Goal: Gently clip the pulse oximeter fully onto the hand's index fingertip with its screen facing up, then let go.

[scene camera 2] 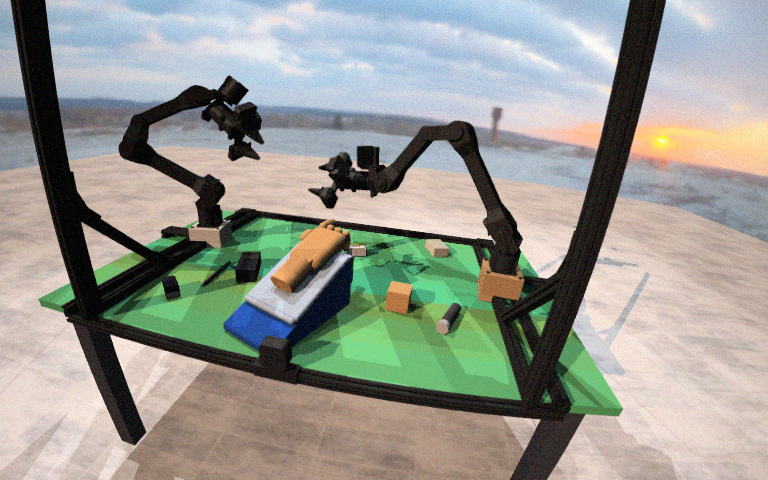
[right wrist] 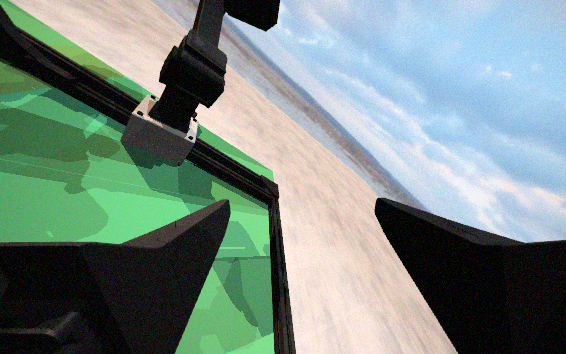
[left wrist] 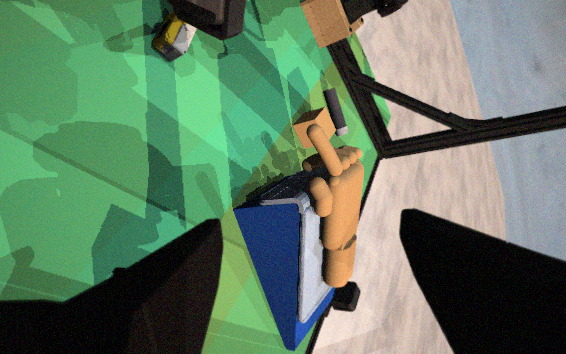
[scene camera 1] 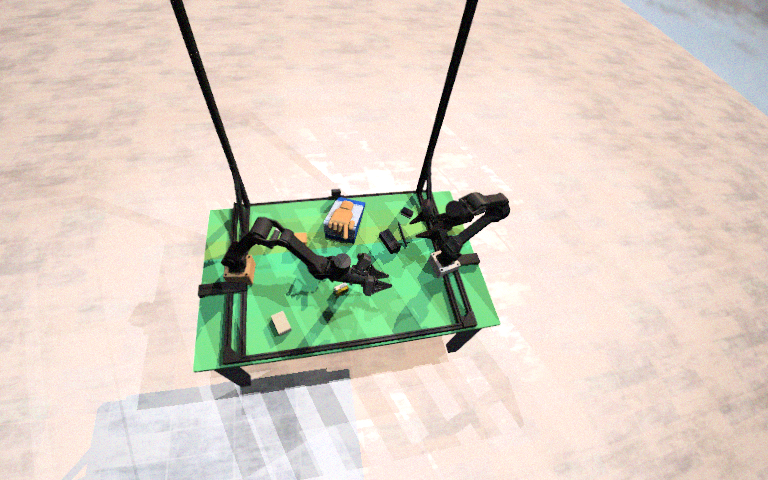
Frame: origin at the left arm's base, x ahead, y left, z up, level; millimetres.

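Seen in the pictures: left gripper, fingertip midpoint: [scene camera 2: 261, 151] [left wrist: 311, 227] [scene camera 1: 412, 229]; right gripper, fingertip midpoint: [scene camera 2: 313, 178] [right wrist: 302, 205] [scene camera 1: 390, 280]; left arm's base at its link origin: [scene camera 2: 210, 224] [right wrist: 171, 117] [scene camera 1: 445, 259]; right arm's base at its link origin: [scene camera 2: 502, 268] [left wrist: 348, 6] [scene camera 1: 237, 265].
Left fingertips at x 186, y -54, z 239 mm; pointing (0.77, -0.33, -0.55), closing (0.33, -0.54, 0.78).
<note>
Offsets run from my left fingertips to a thing's middle.
The small white and yellow pulse oximeter {dy +13, dx +283, dz -282 mm} [scene camera 1: 340, 289] [scene camera 2: 358, 250] [left wrist: 173, 37] lies on the green table; its screen cannot be made out. The tan hand [scene camera 1: 342, 212] [scene camera 2: 325, 246] [left wrist: 344, 205] rests palm down on a blue wedge [scene camera 2: 334, 305] [left wrist: 270, 250] with a grey pad. Its index finger [left wrist: 326, 152] sticks out past the wedge, bare. My right gripper [scene camera 1: 389, 281] [scene camera 2: 315, 178] [right wrist: 302, 205] is open and empty, raised above the table, right of the oximeter in scene camera 1. My left gripper [scene camera 1: 417, 226] [scene camera 2: 260, 150] [left wrist: 311, 227] is open and empty, high beside the wedge.
An orange cube {dy -270, dx +378, dz -273 mm} [scene camera 1: 300, 237] [scene camera 2: 399, 297] and a grey cylinder {dy -330, dx +484, dz -285 mm} [scene camera 2: 448, 318] [left wrist: 335, 110] lie beside the wedge. A pale block {dy +70, dx +550, dz -283 mm} [scene camera 1: 280, 322] [scene camera 2: 436, 247] lies farther off. A black box {dy -138, dx -4, dz -281 mm} [scene camera 1: 389, 240] [scene camera 2: 248, 266], a thin dark stick {dy -165, dx -84, dz -294 mm} [scene camera 2: 216, 272] and a small black block {dy -266, dx -154, dz -282 mm} [scene camera 1: 406, 212] [scene camera 2: 171, 286] lie on the wedge's other side.
</note>
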